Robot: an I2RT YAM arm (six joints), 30 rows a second.
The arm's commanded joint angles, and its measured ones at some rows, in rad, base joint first. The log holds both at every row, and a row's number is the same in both.
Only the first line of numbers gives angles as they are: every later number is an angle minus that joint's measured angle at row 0.
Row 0, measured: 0.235, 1.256, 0.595, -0.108, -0.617, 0.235
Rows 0 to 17, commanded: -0.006, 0.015, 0.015, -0.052, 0.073, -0.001; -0.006, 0.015, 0.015, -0.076, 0.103, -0.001; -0.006, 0.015, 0.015, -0.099, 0.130, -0.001; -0.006, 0.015, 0.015, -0.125, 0.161, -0.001; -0.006, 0.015, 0.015, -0.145, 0.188, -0.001; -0.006, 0.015, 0.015, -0.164, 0.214, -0.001; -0.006, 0.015, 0.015, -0.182, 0.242, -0.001; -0.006, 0.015, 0.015, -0.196, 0.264, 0.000; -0.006, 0.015, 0.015, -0.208, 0.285, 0.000; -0.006, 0.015, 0.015, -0.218, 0.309, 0.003; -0.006, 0.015, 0.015, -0.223, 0.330, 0.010; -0.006, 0.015, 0.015, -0.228, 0.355, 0.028; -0.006, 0.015, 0.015, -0.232, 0.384, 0.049; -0.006, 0.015, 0.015, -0.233, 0.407, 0.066; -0.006, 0.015, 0.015, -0.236, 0.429, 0.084; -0.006, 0.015, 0.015, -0.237, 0.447, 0.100; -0.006, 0.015, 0.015, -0.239, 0.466, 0.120; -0.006, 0.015, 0.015, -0.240, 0.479, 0.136
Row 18, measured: -0.001, 0.017, 0.018, -0.245, 0.362, 0.071
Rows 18 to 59, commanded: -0.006, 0.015, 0.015, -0.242, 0.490, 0.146; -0.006, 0.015, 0.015, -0.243, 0.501, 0.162; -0.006, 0.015, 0.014, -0.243, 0.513, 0.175; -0.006, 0.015, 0.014, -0.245, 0.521, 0.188; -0.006, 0.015, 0.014, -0.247, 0.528, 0.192; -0.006, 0.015, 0.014, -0.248, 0.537, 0.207; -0.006, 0.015, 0.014, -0.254, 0.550, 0.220; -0.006, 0.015, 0.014, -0.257, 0.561, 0.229; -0.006, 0.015, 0.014, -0.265, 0.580, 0.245; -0.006, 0.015, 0.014, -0.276, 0.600, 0.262; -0.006, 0.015, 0.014, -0.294, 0.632, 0.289; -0.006, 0.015, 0.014, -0.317, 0.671, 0.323; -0.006, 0.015, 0.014, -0.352, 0.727, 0.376; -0.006, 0.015, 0.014, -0.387, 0.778, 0.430; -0.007, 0.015, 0.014, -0.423, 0.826, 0.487; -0.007, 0.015, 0.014, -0.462, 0.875, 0.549; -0.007, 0.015, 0.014, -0.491, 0.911, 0.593; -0.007, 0.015, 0.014, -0.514, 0.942, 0.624; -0.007, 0.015, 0.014, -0.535, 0.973, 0.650; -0.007, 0.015, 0.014, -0.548, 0.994, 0.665; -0.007, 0.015, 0.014, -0.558, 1.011, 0.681; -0.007, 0.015, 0.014, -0.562, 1.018, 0.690; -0.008, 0.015, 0.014, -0.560, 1.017, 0.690; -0.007, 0.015, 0.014, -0.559, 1.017, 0.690; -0.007, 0.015, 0.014, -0.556, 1.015, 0.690; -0.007, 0.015, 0.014, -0.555, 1.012, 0.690; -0.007, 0.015, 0.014, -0.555, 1.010, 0.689; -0.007, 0.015, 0.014, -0.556, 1.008, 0.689; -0.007, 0.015, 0.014, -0.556, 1.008, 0.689; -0.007, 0.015, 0.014, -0.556, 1.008, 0.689; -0.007, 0.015, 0.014, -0.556, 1.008, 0.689; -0.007, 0.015, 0.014, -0.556, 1.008, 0.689; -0.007, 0.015, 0.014, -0.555, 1.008, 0.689; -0.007, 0.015, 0.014, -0.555, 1.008, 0.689; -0.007, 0.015, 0.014, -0.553, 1.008, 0.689; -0.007, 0.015, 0.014, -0.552, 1.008, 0.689; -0.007, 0.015, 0.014, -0.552, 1.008, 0.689; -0.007, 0.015, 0.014, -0.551, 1.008, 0.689; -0.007, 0.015, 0.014, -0.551, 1.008, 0.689; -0.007, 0.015, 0.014, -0.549, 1.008, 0.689; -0.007, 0.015, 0.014, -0.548, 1.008, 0.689; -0.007, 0.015, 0.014, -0.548, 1.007, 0.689
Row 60, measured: -0.001, 0.017, 0.018, -0.554, 0.983, 0.678
